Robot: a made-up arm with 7 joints. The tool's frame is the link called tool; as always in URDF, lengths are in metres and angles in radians. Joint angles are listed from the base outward. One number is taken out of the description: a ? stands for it. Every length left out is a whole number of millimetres.
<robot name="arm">
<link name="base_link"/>
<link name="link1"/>
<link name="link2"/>
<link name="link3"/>
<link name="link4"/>
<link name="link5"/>
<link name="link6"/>
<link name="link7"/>
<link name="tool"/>
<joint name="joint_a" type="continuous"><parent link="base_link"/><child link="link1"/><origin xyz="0.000 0.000 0.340" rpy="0.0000 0.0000 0.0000"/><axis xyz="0 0 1"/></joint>
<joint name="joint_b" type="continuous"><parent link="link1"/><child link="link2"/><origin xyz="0.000 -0.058 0.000" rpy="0.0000 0.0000 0.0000"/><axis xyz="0 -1 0"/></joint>
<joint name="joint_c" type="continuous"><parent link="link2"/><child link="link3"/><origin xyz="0.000 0.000 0.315" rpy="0.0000 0.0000 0.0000"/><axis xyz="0 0 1"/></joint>
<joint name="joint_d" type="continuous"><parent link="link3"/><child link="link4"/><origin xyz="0.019 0.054 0.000" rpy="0.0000 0.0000 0.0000"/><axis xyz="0 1 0"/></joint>
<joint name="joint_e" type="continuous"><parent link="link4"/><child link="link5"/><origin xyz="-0.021 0.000 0.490" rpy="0.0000 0.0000 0.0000"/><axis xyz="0 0 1"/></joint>
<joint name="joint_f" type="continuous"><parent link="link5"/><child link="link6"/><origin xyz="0.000 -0.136 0.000" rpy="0.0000 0.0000 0.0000"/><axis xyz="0 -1 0"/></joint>
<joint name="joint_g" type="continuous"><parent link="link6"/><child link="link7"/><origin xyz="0.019 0.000 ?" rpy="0.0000 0.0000 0.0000"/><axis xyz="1 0 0"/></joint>
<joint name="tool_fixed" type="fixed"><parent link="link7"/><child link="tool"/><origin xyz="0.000 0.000 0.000" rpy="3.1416 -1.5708 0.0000"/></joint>
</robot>
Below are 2 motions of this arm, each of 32 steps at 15 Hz.
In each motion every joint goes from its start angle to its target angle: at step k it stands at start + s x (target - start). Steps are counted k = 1, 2, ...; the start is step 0. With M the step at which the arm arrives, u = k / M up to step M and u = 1 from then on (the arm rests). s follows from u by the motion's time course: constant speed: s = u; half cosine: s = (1 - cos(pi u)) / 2; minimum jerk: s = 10 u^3 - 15 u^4 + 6 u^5.
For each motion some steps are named. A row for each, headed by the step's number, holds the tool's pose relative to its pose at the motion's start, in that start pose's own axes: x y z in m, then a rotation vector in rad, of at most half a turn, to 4 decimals.
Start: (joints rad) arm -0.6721 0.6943 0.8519 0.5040 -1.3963 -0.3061 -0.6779
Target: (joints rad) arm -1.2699 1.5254 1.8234 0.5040 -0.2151 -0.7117 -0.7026
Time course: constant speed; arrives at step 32
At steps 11, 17, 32:
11: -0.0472 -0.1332 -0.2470 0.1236 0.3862 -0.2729
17: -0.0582 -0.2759 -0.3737 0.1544 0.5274 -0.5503
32: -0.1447 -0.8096 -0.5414 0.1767 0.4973 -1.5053

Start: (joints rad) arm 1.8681 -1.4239 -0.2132 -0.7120 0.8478 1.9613 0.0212
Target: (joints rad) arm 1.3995 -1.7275 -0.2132 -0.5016 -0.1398 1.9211 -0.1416
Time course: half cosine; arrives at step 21
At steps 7, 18, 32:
7: 0.0379 0.0566 -0.0206 -0.0209 -0.0788 -0.3925
18: 0.1107 0.1948 -0.1024 -0.0572 -0.4829 -1.3908
32: 0.1142 0.2052 -0.1105 -0.0571 -0.5226 -1.4530

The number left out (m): 0.137
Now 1 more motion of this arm.
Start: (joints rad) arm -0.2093 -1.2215 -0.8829 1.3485 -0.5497 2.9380 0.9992
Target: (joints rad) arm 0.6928 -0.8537 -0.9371 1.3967 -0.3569 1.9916 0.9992
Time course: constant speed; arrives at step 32
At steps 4, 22, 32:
4: 0.0321 -0.0445 0.0614 -0.0102 0.0009 -0.0180
22: 0.1769 -0.3033 0.2510 -0.0476 0.0096 0.0037
32: 0.2522 -0.4652 0.2901 -0.0497 -0.0220 0.0767

